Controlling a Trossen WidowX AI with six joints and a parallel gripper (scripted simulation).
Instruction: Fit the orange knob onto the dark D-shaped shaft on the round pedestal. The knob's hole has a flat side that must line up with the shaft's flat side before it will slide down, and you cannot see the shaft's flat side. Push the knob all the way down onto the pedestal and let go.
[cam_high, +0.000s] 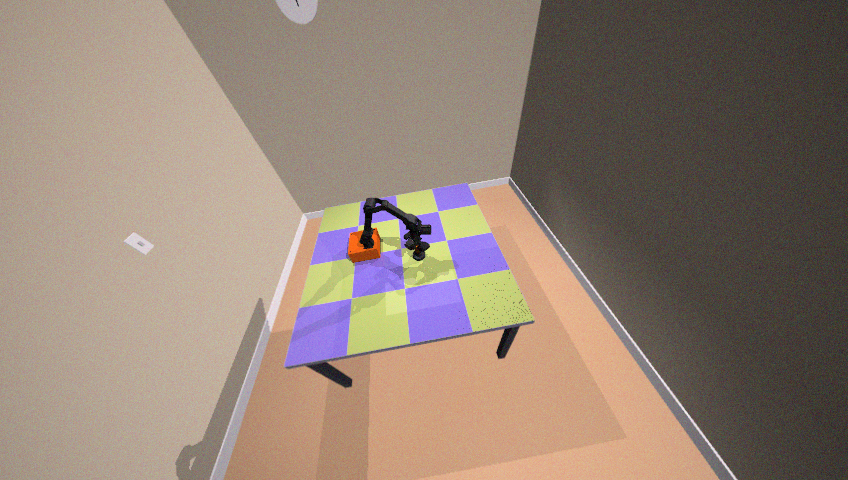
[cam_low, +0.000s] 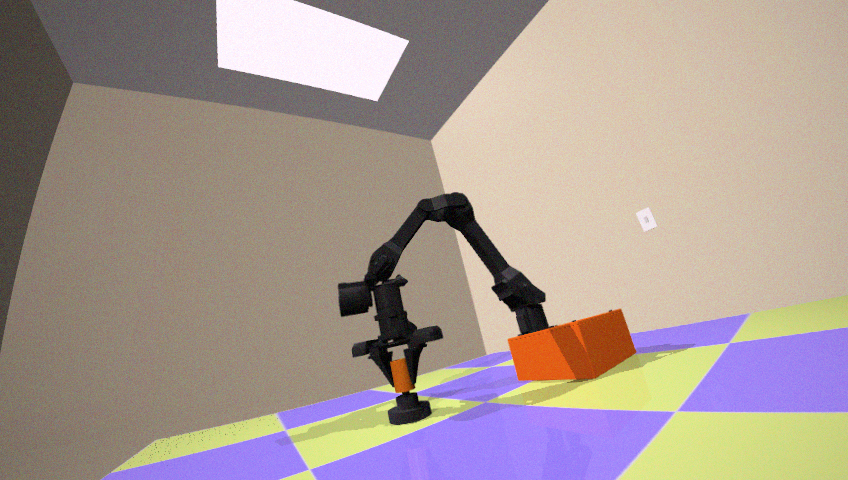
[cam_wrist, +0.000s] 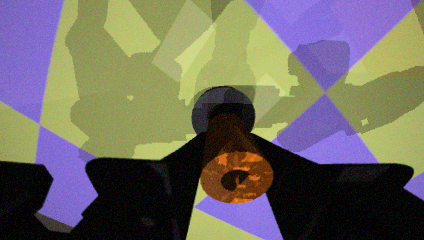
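The orange knob is 20 mm above my gripper tip. The rest, counted from my gripper tip: pedestal 30 mm below.
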